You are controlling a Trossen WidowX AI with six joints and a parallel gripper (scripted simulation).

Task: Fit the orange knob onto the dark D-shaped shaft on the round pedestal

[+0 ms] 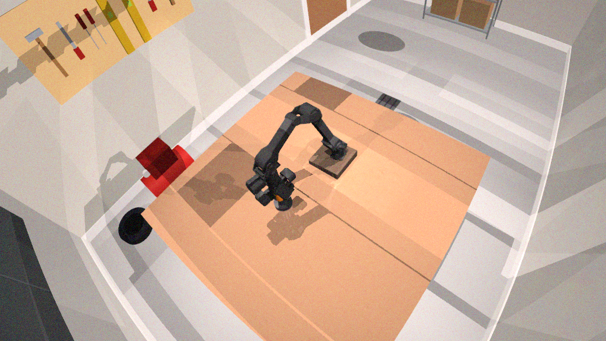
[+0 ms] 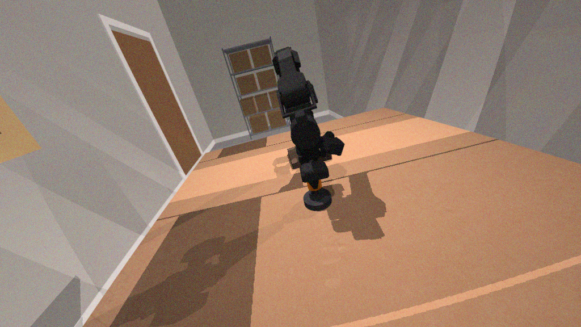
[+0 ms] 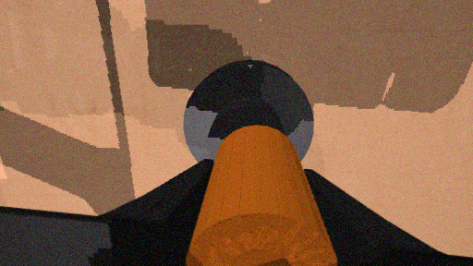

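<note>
The orange knob lies 2 cm above my gripper tip. The rest, counted from my gripper tip: dark round pedestal: 4 cm below.
</note>
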